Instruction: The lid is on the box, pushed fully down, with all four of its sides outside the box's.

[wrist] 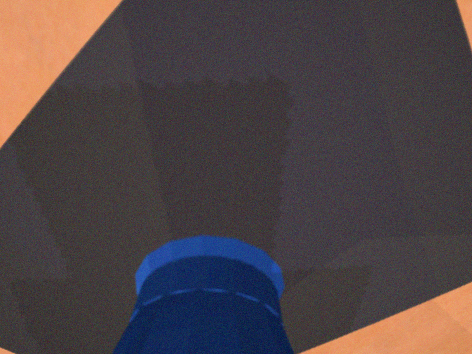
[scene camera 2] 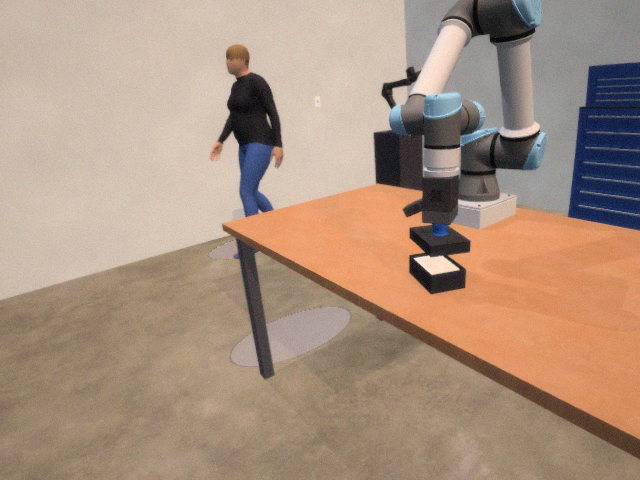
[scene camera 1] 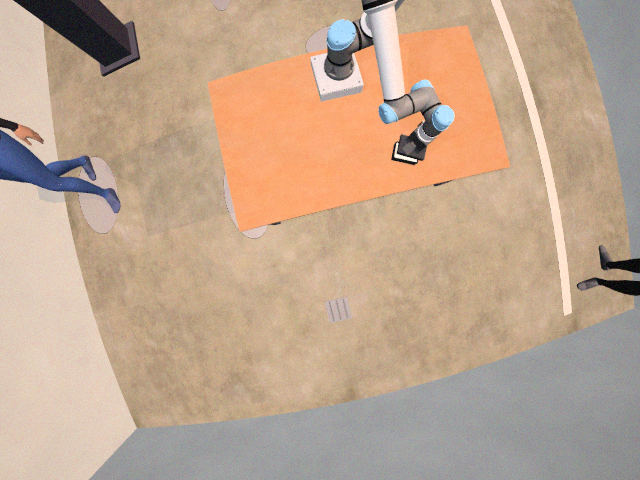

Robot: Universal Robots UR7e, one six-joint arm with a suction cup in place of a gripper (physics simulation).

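Observation:
The black lid hangs level from the blue suction cup of my gripper, which is shut on its top. The black box stands on the table, with a white surface showing inside its open top. In scene camera 2 the lid is above the box, with a gap between them. In scene camera 1 the lid and the gripper hide much of the box, and a strip of its white inside shows at the left and lower side. The wrist view does not show the box.
The orange table carries the arm's white base block. The box is near the table's long edge. A person is beyond the table, and a blue drawer cabinet stands behind it.

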